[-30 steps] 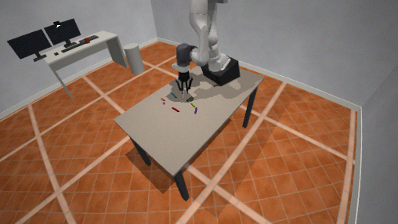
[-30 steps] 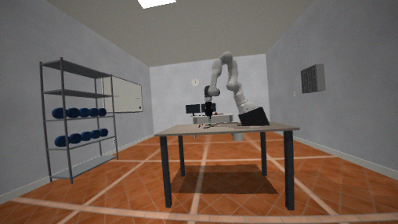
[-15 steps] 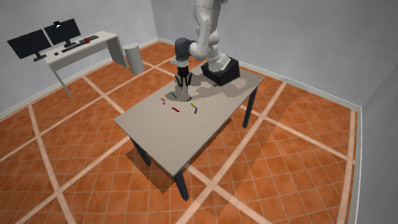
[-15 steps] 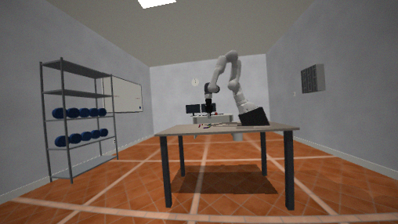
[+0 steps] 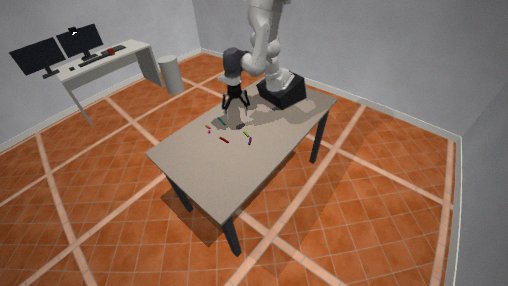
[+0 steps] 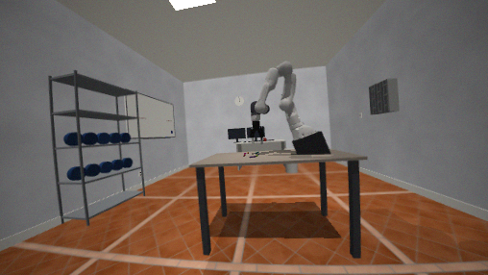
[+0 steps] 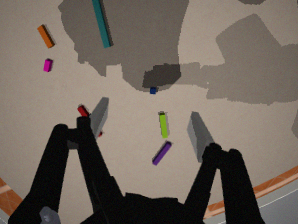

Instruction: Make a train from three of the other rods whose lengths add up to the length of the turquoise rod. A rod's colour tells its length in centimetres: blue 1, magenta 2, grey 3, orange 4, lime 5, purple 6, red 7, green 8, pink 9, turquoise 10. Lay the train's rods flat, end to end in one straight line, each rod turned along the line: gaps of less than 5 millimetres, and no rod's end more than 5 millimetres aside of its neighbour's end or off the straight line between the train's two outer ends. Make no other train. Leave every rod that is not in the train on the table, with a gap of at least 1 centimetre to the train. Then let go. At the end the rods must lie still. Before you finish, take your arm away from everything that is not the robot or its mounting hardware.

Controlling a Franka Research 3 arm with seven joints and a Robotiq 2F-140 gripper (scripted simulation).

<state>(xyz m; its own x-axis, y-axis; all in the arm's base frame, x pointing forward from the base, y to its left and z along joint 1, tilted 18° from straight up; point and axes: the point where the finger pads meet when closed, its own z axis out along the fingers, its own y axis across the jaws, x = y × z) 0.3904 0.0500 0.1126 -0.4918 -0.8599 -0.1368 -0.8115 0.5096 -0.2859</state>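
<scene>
Right now my hand is 15 cm short of the magenta rod, 12 cm above it and 11 cm to the left of it. Also, from my hand: small blue rod 12 cm below; lime rod 12 cm below, 7 cm to the left; red rod 13 cm ahead, 12 cm below, 2 cm to the left.
</scene>
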